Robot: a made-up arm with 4 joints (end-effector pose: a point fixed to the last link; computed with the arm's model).
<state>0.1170 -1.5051 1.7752 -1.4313</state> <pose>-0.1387 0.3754 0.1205 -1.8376 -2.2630 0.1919</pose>
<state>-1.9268 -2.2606 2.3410 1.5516</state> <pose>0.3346 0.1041 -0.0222 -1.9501 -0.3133 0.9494</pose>
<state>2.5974 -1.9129 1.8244 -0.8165</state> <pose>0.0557 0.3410 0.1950 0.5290 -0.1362 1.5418</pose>
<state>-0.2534 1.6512 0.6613 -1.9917</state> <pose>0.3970 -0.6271 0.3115 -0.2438 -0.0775 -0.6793</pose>
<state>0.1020 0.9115 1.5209 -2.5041</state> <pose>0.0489 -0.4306 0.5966 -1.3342 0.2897 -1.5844</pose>
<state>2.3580 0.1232 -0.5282 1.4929</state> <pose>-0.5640 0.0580 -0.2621 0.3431 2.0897 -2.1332</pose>
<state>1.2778 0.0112 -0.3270 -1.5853</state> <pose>0.3320 -0.0370 -0.6203 -1.1931 1.2296 1.2388</pose>
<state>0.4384 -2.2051 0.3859 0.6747</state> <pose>0.5569 0.0419 -0.3046 -1.3880 0.2889 0.7437</pose>
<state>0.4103 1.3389 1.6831 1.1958</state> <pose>0.2297 -0.6035 0.2714 1.5871 -1.7842 -0.4715</pose>
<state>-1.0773 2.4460 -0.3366 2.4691</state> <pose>0.0735 -0.2099 0.8012 -1.2576 -1.2575 -0.7463</pose>
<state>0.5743 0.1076 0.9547 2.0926</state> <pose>0.6765 0.0374 0.2658 2.1394 -0.3124 0.3567</pose>
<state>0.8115 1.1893 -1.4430 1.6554</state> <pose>0.1799 0.4254 -0.1029 -1.7855 -1.8207 1.2436</pose>
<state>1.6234 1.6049 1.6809 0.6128</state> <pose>0.0818 -0.6389 -0.0511 0.3453 -0.5281 -1.5205</pose>
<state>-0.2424 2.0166 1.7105 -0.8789</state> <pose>-0.0349 -0.5664 -0.1000 1.0503 -0.3778 -1.6677</pose>
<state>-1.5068 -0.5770 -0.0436 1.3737</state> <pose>0.0593 -0.0197 0.7512 0.6626 -1.3950 0.5660</pose>
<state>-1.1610 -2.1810 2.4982 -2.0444</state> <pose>-0.0483 -0.0618 -0.3421 0.5940 1.5914 0.2140</pose>
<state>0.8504 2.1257 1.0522 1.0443</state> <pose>0.2128 -0.5429 -0.3443 1.9389 -1.1310 -1.6858</pose>
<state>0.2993 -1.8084 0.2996 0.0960</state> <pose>0.6347 0.1097 -0.1179 -1.6343 0.0250 0.5254</pose>
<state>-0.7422 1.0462 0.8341 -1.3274</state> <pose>0.0175 -0.5532 0.5850 0.0362 -1.0118 -0.8540</pose>
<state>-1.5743 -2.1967 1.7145 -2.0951</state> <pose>0.3274 0.2188 -0.0690 0.8945 0.6054 0.7804</pose>
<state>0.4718 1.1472 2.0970 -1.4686</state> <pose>-0.1267 -0.4069 0.4225 -0.6518 -0.2479 -1.8968</pose>
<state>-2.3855 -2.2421 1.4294 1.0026</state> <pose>0.0334 0.2593 0.4610 -2.0881 -1.5153 -0.4504</pose>
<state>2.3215 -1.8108 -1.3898 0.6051</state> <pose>-0.0762 -0.6070 -0.2581 -2.2090 2.0508 0.4915</pose>
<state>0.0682 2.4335 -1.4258 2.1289</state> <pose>0.3197 0.0719 0.6194 -1.3852 -1.5119 -0.1913</pose>
